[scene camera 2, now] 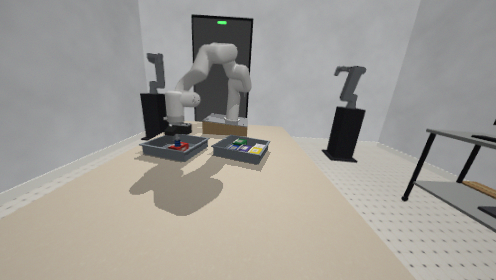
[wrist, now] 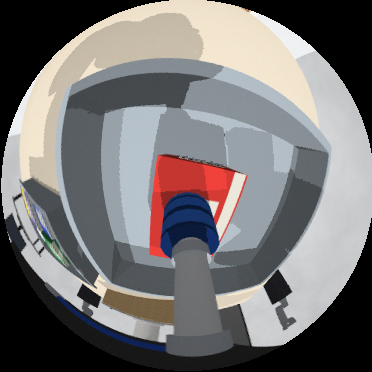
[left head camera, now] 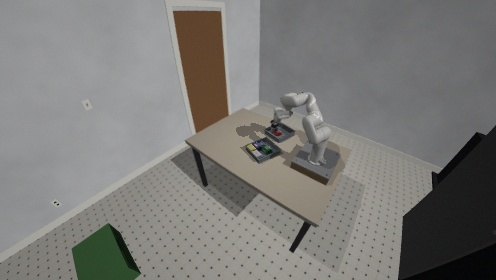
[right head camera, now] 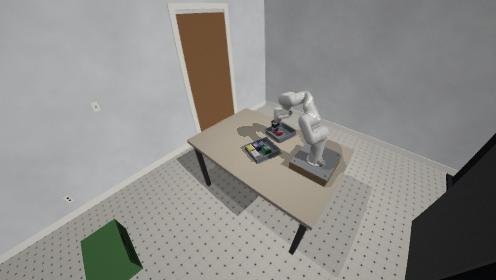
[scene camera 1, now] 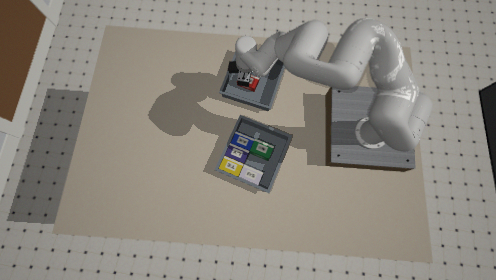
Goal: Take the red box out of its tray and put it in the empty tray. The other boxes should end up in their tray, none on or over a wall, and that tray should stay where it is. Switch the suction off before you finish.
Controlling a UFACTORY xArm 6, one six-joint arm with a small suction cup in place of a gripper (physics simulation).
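Frame: origin at the arm's base, x ahead, y left, z up, level; metres.
Where they show: hand, tool point: [scene camera 2: 178, 147] [wrist: 186, 205] [left head camera: 276, 131] [right head camera: 277, 131]; arm's base, link origin: [scene camera 2: 231, 119] [wrist: 148, 321] [left head camera: 315, 159] [right head camera: 314, 160] [scene camera 1: 371, 132].
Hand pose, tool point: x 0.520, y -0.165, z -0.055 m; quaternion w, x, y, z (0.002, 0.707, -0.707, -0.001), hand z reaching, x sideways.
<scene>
Each offset is from my tool point to the top centre of the thing. Level surfaces: height alone.
The red box {dz +0.010, dx -0.010, dy -0.002 m} [scene camera 1: 252, 84] [scene camera 2: 183, 146] [wrist: 172, 175] is inside the walls of the far tray {dz +0.023, dx -0.031, dy -0.019 m} [scene camera 1: 250, 98] [scene camera 2: 165, 154] [wrist: 80, 150], low and near its floor. Whether it touches the floor is hard to tell. My suction cup [scene camera 2: 177, 143] [wrist: 190, 220], blue, sits on the box's top and is shut on it. The second tray {dz +0.023, dx -0.086, dy +0.311 m} [scene camera 1: 281, 162] [scene camera 2: 235, 154] holds a blue box {dz +0.013, dx -0.034, dy +0.271 m} [scene camera 1: 242, 141], a green box {dz +0.023, dx -0.115, dy +0.290 m} [scene camera 1: 261, 149], a purple box {dz +0.023, dx -0.021, dy +0.325 m} [scene camera 1: 236, 154], a yellow box {dz +0.020, dx -0.009, dy +0.379 m} [scene camera 1: 231, 166] and a white box {dz +0.011, dx -0.089, dy +0.398 m} [scene camera 1: 251, 174]. They lie within its walls.
The arm's grey base [scene camera 1: 350, 155] [scene camera 2: 215, 128] stands at the other end of the table {dz -0.027 m} [scene camera 1: 150, 200] [scene camera 2: 240, 220]. The two trays stand close together with a narrow gap. The arm passes above the far tray's edge in scene camera 1.
</scene>
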